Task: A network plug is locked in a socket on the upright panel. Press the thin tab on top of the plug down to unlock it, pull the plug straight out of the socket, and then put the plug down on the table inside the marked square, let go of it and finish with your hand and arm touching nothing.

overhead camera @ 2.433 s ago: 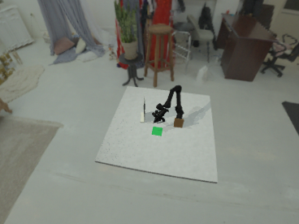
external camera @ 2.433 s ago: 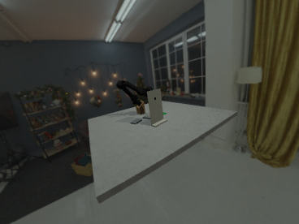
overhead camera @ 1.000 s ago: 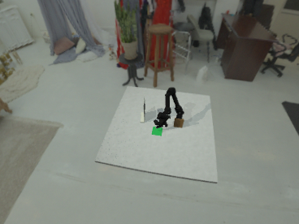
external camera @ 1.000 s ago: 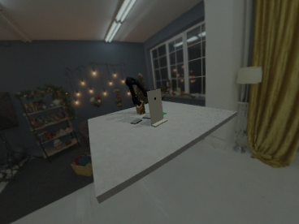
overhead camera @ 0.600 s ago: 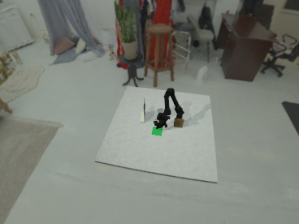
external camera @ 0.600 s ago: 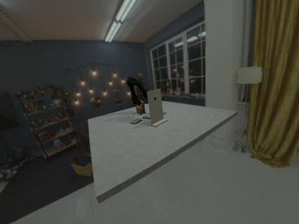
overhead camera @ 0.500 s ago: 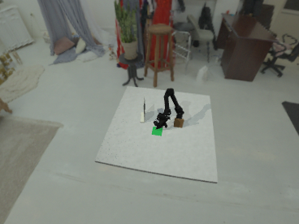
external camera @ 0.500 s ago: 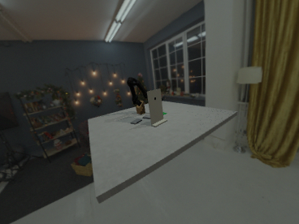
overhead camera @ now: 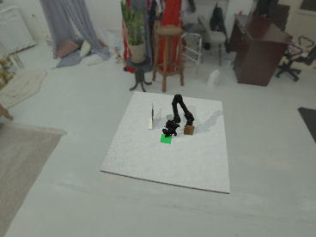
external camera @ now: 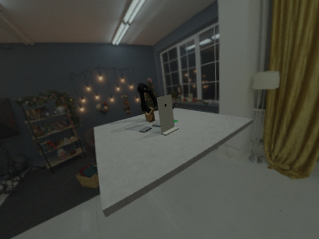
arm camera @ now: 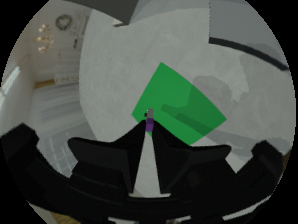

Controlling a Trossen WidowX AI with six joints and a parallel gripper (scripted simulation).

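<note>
The green marked square lies 1 cm behind my gripper tip, 1 cm to the right of it and 4 cm below it. The rest, counted from my gripper tip: plug: 1 cm ahead; then panel: 21 cm ahead, 17 cm to the right, 11 cm above.
</note>
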